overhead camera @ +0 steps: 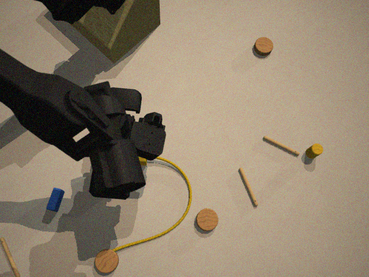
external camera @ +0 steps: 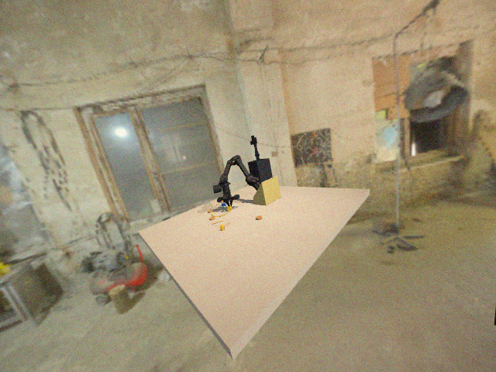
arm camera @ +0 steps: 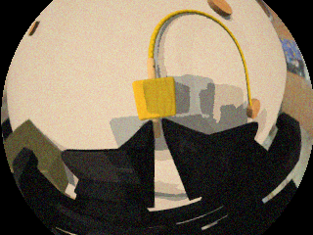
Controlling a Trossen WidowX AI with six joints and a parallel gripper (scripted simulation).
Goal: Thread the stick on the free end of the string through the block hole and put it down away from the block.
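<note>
The yellow block is 2 cm ahead of my gripper tip and 2 cm to the left of it. Round my gripper tip: blue block (15 cm to the right); thin wooden stick (3 cm ahead, 3 cm to the left); round wooden button (14 cm ahead, 13 cm to the right, 1 cm below).
</note>
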